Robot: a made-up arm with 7 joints.
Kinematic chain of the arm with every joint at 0, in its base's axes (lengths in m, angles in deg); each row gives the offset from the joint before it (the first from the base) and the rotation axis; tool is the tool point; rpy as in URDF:
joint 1: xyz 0 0 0.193 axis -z
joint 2: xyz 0 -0.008 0.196 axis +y
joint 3: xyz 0 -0.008 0.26 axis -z
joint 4: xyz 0 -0.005 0.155 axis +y
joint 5: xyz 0 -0.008 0.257 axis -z
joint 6: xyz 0 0 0.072 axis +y
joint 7: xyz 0 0 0.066 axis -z
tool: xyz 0 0 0 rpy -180 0 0
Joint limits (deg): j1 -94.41..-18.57 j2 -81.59..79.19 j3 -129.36..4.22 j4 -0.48..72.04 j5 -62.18..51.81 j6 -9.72..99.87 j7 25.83..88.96
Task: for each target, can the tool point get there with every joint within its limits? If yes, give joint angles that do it. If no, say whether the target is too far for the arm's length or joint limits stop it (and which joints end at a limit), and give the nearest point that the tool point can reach.
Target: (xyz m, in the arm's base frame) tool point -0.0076 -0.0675 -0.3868
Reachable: no: joint limits stop it (at a limit: joint 1, joint 2, joint 4) | nearest point 0.5029 0.1300 0.1333 | short by 0.755 m
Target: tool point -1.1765 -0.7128 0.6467
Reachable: no: too far | nearest point -0.6814 -0.4128 0.5383 | short by 0.589 m
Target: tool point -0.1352 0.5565 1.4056
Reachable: no: too far | nearest point -0.0705 0.3875 1.0936 | short by 0.361 m
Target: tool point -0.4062 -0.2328 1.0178
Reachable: yes | joints -31.26 -49.45 -12.32 23.08 -7.28 21.88 45.18
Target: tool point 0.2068 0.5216 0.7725
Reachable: yes | joints -39.00 51.06 -91.50 44.63 3.37 70.30 56.53
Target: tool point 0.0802 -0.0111 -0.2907
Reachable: no: joint limits stop it (at a limit: joint 1, joint 2, joint 4) | nearest point 0.4996 0.1401 0.1329 | short by 0.615 m
